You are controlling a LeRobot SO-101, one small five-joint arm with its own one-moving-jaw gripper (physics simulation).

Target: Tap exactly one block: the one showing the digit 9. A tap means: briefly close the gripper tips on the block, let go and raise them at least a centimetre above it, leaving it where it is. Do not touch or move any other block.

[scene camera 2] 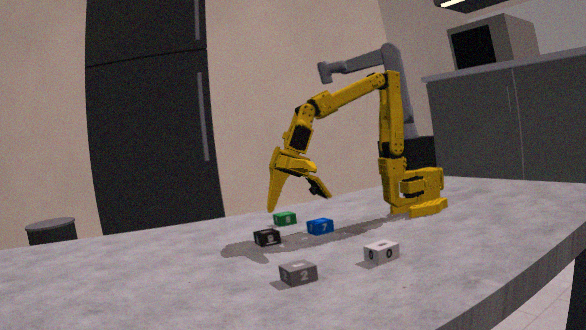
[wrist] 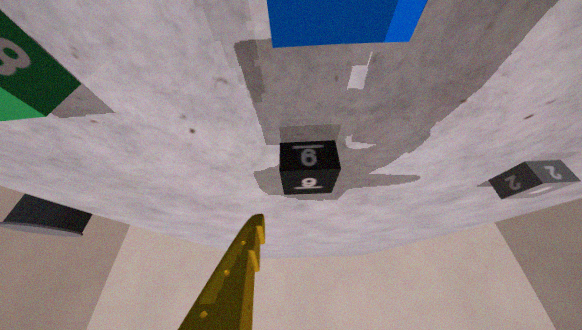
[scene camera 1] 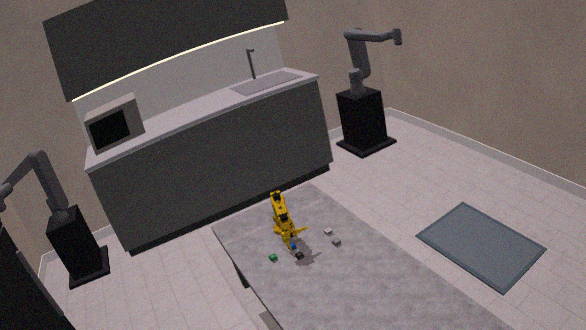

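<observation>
The black block (scene camera 1: 299, 255) (scene camera 2: 267, 237) (wrist: 310, 167) showing the digit 9 sits on the table, partly in the arm's shadow. My gripper (scene camera 1: 299, 237) (scene camera 2: 300, 203) is fully open and empty, raised above the table. In the wrist view one notched jaw (wrist: 235, 280) shows, its tip below and left of the black block in the picture, apart from it; the moving jaw is out of that view. In scene camera 2 the fixed jaw's tip hangs higher than the black block.
A blue block (scene camera 1: 293, 246) (scene camera 2: 320, 226) (wrist: 340, 22) marked 7 sits on the arm's base side of the black one. A green block (scene camera 1: 273, 257) (scene camera 2: 284, 219) (wrist: 40, 75) marked 8, a grey block (scene camera 1: 336, 242) (scene camera 2: 298, 273) (wrist: 535, 177) marked 2 and a white block (scene camera 1: 328, 231) (scene camera 2: 381, 252) marked 0 stand around.
</observation>
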